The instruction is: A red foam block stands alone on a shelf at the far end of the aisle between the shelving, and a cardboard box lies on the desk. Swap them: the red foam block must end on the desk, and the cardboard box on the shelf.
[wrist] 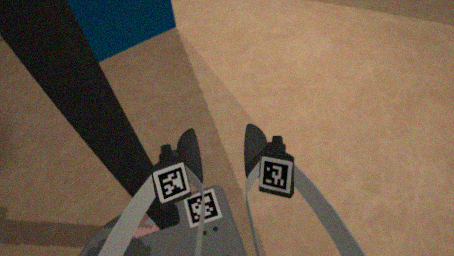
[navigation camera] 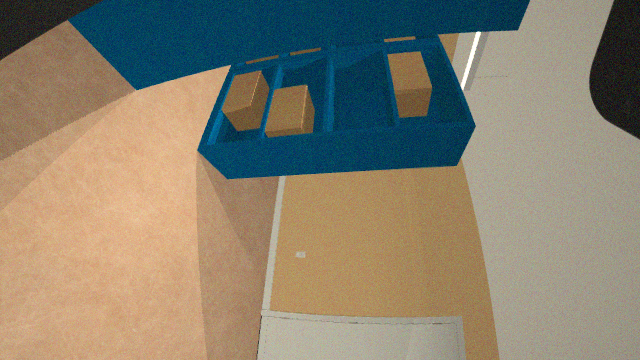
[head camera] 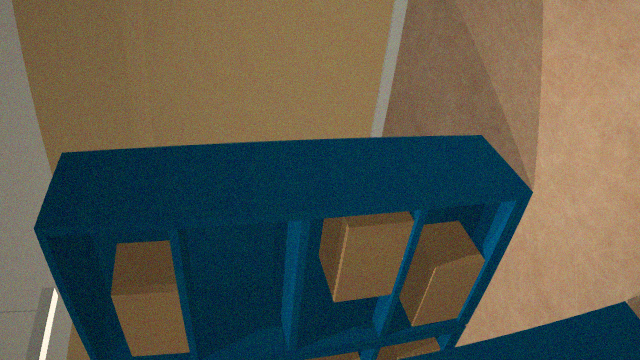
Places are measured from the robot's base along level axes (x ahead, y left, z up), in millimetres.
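Pixels of known places: gripper, fingertip midpoint: (wrist: pixel 222 145).
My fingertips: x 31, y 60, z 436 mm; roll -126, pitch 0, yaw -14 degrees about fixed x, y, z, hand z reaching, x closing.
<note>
Ahead of a thing's pixels: the offset from my fingertips to its top centre. "spot": to the spot under its first point.
My gripper (wrist: pixel 222 145) is open in the wrist view, its two dark fingertips apart, with bare floor and part of my base behind the gap. A blue shelving unit {spot: dx +803, dy +1436, dz +601 mm} (head camera: pixel 280 180) (navigation camera: pixel 350 150) shows tilted in the head and navigation views. Brown cardboard boxes stand in its compartments: one box (head camera: pixel 157 320) (navigation camera: pixel 410 70) near one end, and two boxes, one {dx +651, dy +1734, dz +368 mm} (head camera: pixel 370 260) (navigation camera: pixel 290 107) beside the other (head camera: pixel 445 285) (navigation camera: pixel 245 97), near the floor end. One compartment between them shows no box. The red foam block, the desk and the desk's cardboard box do not show in these views.
A second blue shelving panel (head camera: pixel 575 335) (navigation camera: pixel 300 30) (wrist: pixel 125 25) stands nearer. A tan wall (head camera: pixel 210 75) (navigation camera: pixel 375 225) with a white door (navigation camera: pixel 360 340) lies beyond the first unit. My dark mast (wrist: pixel 75 85) and grey base (wrist: pixel 215 242) show in the wrist view.
</note>
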